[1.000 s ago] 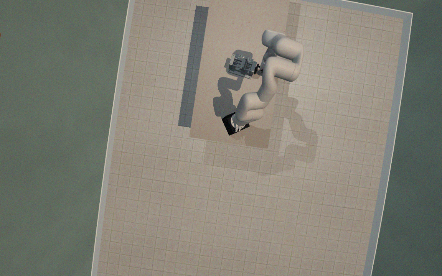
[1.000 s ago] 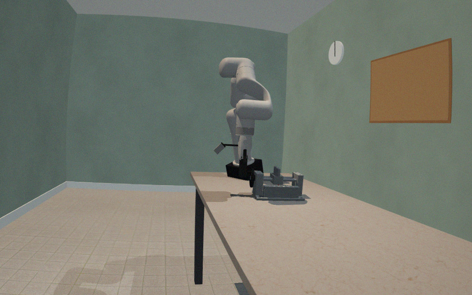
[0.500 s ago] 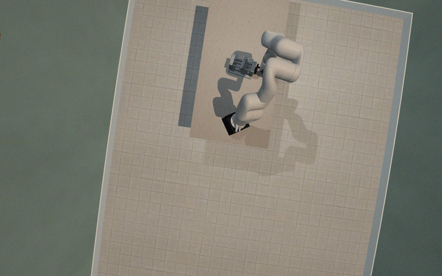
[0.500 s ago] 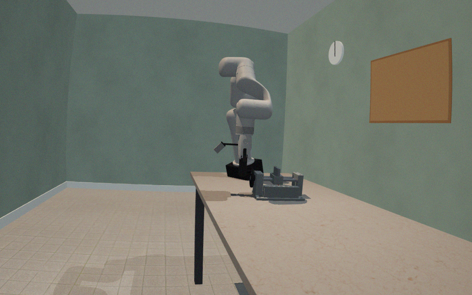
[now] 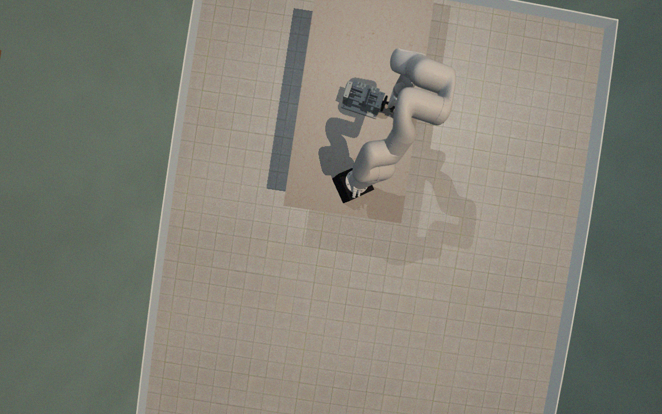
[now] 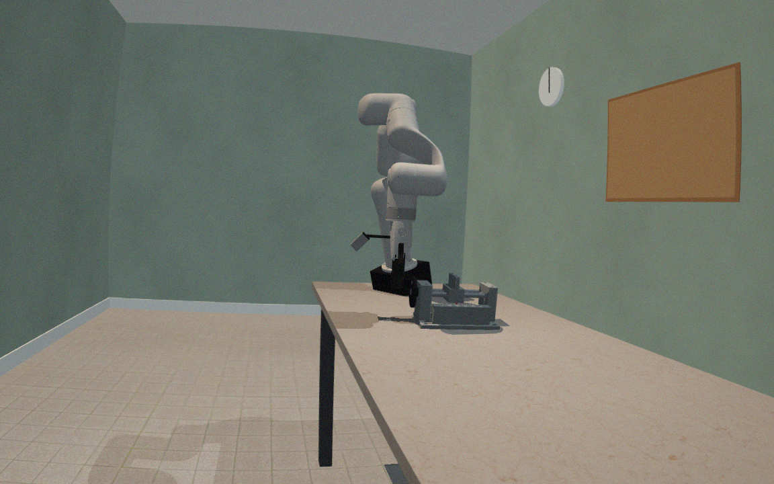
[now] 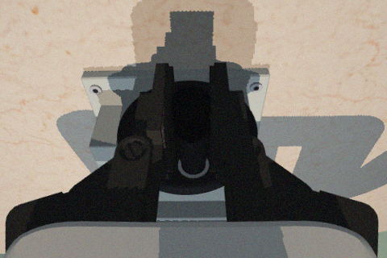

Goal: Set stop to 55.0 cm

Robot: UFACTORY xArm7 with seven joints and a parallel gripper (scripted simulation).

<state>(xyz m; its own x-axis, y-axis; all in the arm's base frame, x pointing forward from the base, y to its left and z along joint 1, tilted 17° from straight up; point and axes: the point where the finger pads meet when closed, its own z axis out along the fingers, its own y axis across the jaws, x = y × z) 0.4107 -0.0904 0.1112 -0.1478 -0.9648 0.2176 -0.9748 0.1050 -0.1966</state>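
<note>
Right now the stop block is 40 mm ahead of my hand, 140 mm to the left of it and 10 mm below it. Also, from my hand: crank handle: 10 mm to the left; then black handwheel: 20 mm to the left, 10 mm below.
</note>
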